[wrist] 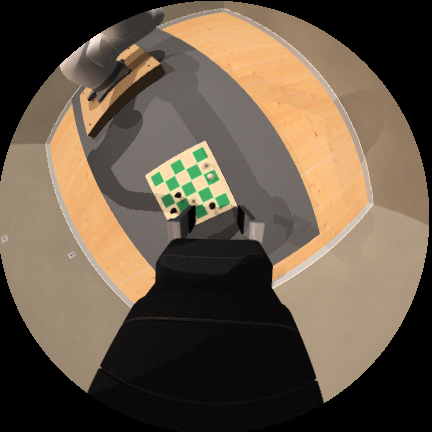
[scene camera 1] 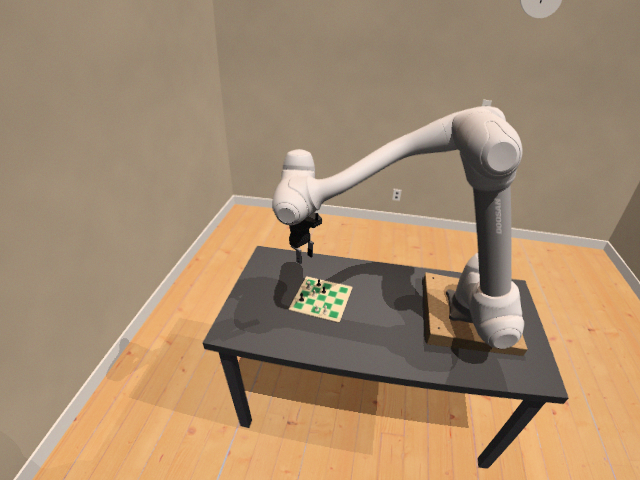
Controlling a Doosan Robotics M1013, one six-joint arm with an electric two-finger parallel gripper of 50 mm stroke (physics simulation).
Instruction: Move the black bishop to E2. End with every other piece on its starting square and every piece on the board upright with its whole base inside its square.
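Seen in the pictures: gripper, between the fingertips: [wrist: 216, 213] [scene camera 1: 304, 259]; arm's base, origin of its link: [wrist: 110, 78] [scene camera 1: 468, 308].
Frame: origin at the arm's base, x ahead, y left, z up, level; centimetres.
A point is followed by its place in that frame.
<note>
The green and pale chessboard [scene camera 1: 349, 290] @[x 50.9, y -4.5, z -3.8 cm] [wrist: 166, 173] @[x 54.2, y -0.5, z -3.7 cm] lies on the dark table. Three small black pieces stand on it: one near the back edge [scene camera 1: 318, 283] @[x 65.0, y -4.5, z -2.5 cm] [wrist: 173, 211], one close by it [scene camera 1: 324, 290] @[x 61.5, y -0.8, z -2.5 cm] [wrist: 178, 195] @[x 62.1, y -0.7, z -2.6 cm], and one near the left edge [scene camera 1: 301, 297] @[x 70.0, y 6.3, z -1.9 cm] [wrist: 212, 205] @[x 69.7, y 6.6, z -0.1 cm]. They are too small to tell which is the bishop. White pieces share the board, one [scene camera 1: 325, 310] [wrist: 210, 176] near the front edge and one [scene camera 1: 313, 292] @[x 65.6, y 2.5, z -1.6 cm] [wrist: 193, 201] @[x 66.1, y 2.0, z -3.2 cm] among the black ones. My gripper [scene camera 1: 304, 257] @[x 67.6, y 9.2, z 21.4 cm] [wrist: 216, 213] @[x 67.6, y 9.2, z 21.4 cm] is open and empty, high above the board's far left side. Square labels cannot be read.
Another white piece [scene camera 1: 308, 285] @[x 68.9, y -1.8, z -2.1 cm] stands near the board's back left corner; a finger may hide it in the wrist view. The arm's base stands on a wooden block [scene camera 1: 434, 338] @[x 15.1, y 18.4, z -0.4 cm] [wrist: 95, 120] @[x 16.4, y -13.3, z 0.1 cm] at the table's right. The table's front edge [scene camera 1: 310, 365] @[x 59.0, y 36.4, z -5.2 cm] shows in the scene view.
</note>
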